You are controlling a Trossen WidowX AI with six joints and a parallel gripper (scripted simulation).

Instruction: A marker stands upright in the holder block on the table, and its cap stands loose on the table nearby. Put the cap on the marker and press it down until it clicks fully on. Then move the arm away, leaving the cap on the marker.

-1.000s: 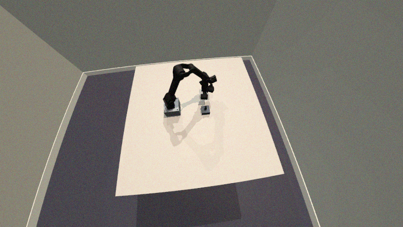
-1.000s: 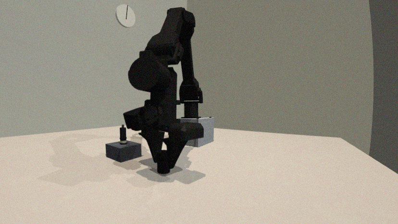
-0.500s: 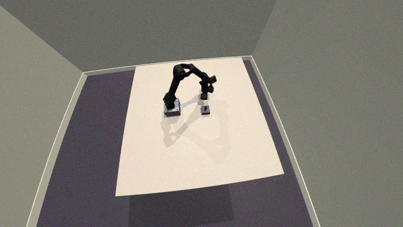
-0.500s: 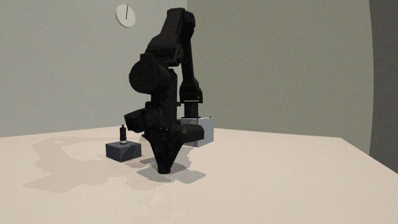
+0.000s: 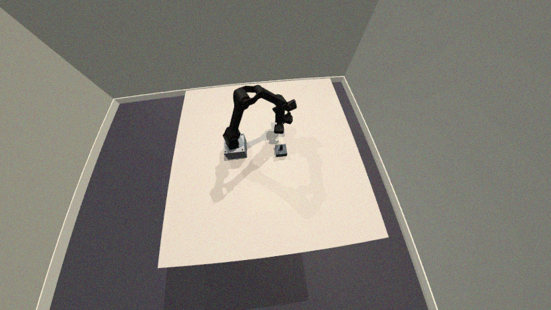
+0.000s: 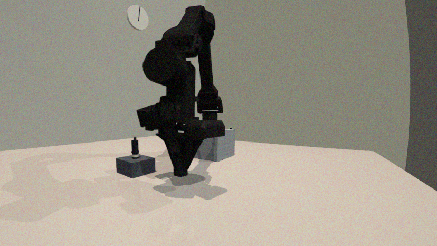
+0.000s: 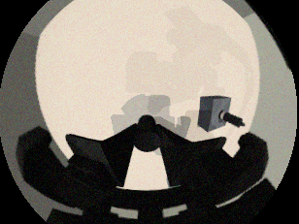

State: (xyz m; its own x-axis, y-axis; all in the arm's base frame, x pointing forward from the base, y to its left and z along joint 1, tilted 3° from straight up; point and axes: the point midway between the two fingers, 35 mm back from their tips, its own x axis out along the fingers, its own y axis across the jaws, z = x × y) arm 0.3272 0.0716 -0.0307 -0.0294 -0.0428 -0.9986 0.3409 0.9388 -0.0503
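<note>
Now: gripper tip 4 cm past the dark holder block, 16 cm to the left of it and 2 cm above it. Round my gripper tip: black cap 1 cm above.
</note>
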